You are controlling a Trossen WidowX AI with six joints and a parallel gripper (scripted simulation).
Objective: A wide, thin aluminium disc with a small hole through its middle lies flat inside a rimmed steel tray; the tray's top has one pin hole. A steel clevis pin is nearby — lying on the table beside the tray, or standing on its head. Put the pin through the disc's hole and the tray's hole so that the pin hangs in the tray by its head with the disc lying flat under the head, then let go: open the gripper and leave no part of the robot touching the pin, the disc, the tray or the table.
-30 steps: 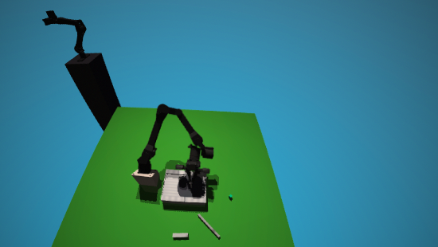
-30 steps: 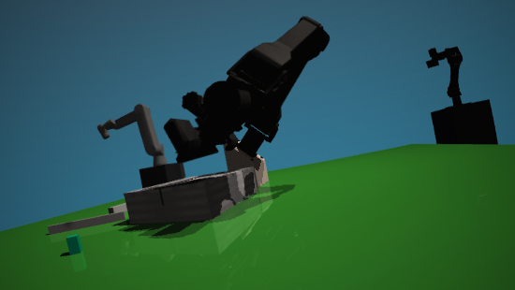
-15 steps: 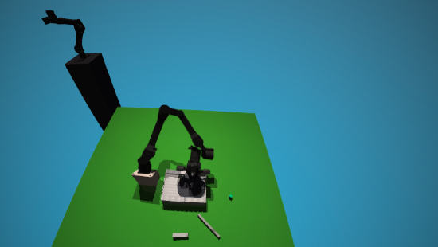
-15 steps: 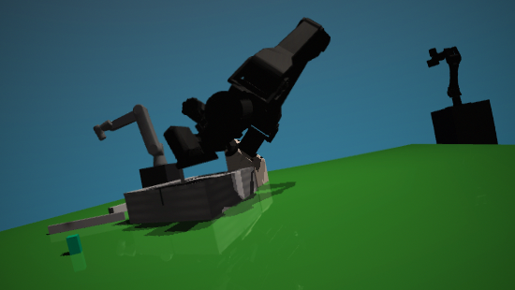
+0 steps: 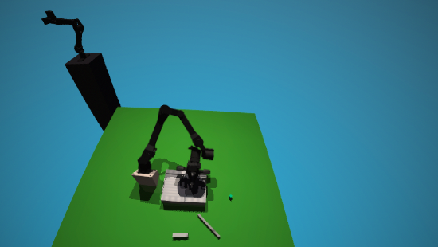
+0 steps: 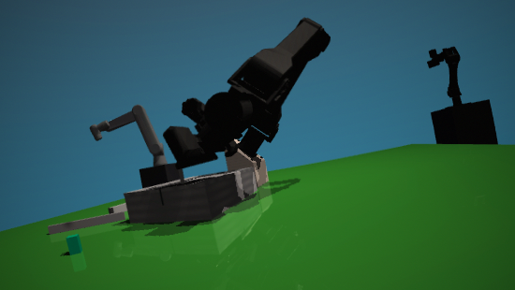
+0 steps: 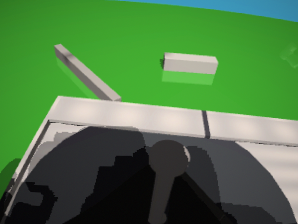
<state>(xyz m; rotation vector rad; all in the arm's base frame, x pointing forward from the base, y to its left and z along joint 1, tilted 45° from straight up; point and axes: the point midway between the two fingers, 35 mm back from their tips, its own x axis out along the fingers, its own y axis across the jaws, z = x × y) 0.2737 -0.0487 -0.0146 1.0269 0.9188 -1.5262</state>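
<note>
Right now my gripper tip is 10 mm above the steel clevis pin. Round my gripper tip: long grey bar: 200 mm to the right, 90 mm ahead, 80 mm below; round disc: 40 mm below; rimmed steel tray: 50 mm below, 40 mm behind, 10 mm to the left.
</note>
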